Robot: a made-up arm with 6 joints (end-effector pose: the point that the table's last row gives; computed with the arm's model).
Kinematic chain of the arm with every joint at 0, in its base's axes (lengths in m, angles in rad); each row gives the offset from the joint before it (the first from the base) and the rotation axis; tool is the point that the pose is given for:
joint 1: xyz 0 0 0.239 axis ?
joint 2: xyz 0 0.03 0 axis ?
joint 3: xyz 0 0 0.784 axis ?
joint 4: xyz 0 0 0.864 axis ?
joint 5: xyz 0 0 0 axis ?
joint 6: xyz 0 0 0.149 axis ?
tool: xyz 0 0 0
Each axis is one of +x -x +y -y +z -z.
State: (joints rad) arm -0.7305 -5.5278 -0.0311 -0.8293 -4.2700 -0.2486
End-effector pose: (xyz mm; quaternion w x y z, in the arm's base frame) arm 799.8 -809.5 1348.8 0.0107 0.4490 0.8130 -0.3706
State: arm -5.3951 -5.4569 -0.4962 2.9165 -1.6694 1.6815
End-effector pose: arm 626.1 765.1 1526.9 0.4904 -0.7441 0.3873 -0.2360
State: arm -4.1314 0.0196 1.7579 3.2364 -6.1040 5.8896
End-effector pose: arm -577.3 829.1 841.3 0.5533 -0.2479 -0.6728 -0.4239
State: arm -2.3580 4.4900 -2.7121 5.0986 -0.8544 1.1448
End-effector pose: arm -36.6 -225.8 -90.3 0.5301 0.4607 0.4651 -0.5390
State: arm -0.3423 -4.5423 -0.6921 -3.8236 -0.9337 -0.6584
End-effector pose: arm 1534.1 -594.9 500.7 0.5405 0.7757 0.1431 0.2927
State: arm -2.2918 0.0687 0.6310 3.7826 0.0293 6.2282
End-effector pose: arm -443.8 -546.5 1798.3 0.7125 0.0355 -0.3299 0.6183
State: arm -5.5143 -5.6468 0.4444 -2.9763 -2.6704 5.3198
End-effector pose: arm 792.5 824.0 1154.8 0.0866 -0.5709 -0.7624 0.2920
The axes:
joint 1: +z
joint 2: +y
joint 3: +y
joint 4: +z
joint 5: +y
joint 6: +z

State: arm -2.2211 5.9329 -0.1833 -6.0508 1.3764 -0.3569
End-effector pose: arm 414.3 439.5 1816.4 0.3164 0.2698 0.3182 -0.8520
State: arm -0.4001 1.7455 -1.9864 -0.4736 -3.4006 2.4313
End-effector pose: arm 588.2 -235.1 810.0 0.1286 0.9668 -0.0863 0.2032
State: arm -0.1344 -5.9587 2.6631 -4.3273 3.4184 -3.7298
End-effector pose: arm 341.2 -53.9 267.6 0.9550 0.0733 -0.1650 0.2353
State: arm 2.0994 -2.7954 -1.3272 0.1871 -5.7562 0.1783
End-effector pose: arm -299.2 425.2 -1111.8 0.0357 -0.7560 0.6117 0.2303
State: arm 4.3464 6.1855 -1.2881 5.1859 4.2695 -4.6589
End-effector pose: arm 452.8 762.7 1106.1 0.1856 0.7941 -0.3337 0.4729
